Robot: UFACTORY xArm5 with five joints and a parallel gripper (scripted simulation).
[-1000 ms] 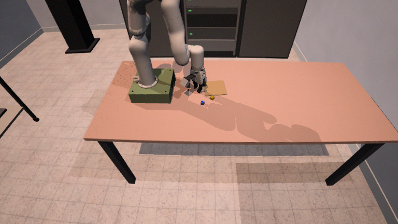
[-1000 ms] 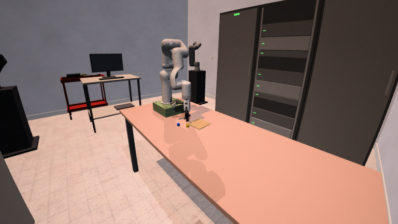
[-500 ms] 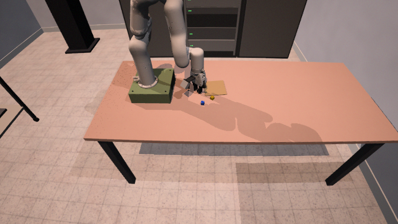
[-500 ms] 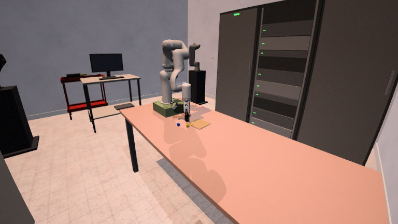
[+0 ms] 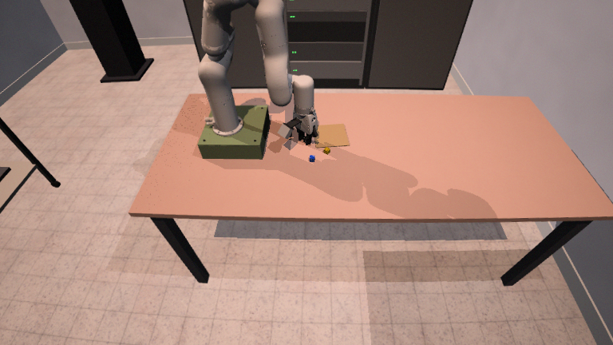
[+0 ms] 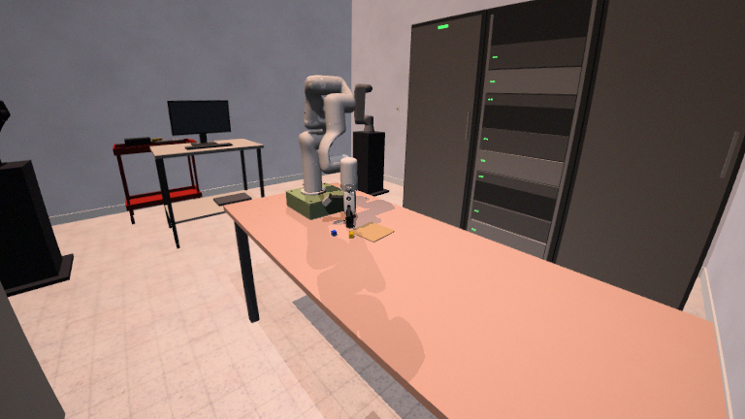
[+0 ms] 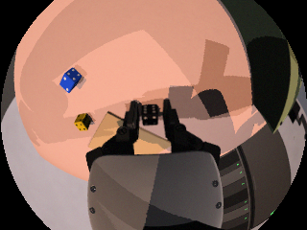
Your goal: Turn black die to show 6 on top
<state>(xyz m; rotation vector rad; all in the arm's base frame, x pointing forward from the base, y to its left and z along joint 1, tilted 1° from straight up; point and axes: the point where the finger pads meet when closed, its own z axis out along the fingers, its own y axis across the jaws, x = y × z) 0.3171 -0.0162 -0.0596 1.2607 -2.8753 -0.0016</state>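
Right now my hand is 1 cm above the black die. Round my hand: blue die: 3 cm ahead, 11 cm to the right, 1 cm below; then yellow die: 9 cm ahead, 7 cm to the right, 1 cm below; then tan mat: 11 cm ahead, 4 cm to the left, 2 cm below.
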